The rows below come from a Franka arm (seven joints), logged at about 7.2 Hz.
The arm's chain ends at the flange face. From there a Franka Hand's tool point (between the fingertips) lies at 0.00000 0.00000 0.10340 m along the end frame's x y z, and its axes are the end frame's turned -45 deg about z.
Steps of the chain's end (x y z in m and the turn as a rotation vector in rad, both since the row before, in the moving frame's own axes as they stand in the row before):
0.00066 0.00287 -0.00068 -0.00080 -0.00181 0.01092
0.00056 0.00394 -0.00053 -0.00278 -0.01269 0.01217
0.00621 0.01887 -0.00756 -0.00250 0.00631 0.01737
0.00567 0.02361 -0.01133 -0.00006 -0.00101 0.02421
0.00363 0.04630 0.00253 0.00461 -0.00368 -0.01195
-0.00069 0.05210 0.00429 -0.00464 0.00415 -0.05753
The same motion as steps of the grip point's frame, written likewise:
-0.00175 0.00242 -0.00068 0.00071 -0.00185 0.01092
-0.00352 0.00245 -0.00054 0.00701 -0.01094 0.01217
-0.00868 0.01838 -0.00756 -0.00623 0.00269 0.01737
-0.01276 0.02063 -0.01133 0.00067 -0.00076 0.02421
-0.03011 0.03470 0.00253 0.00586 0.00066 -0.01195
-0.03735 0.03700 0.00429 -0.00622 -0.00035 -0.05753

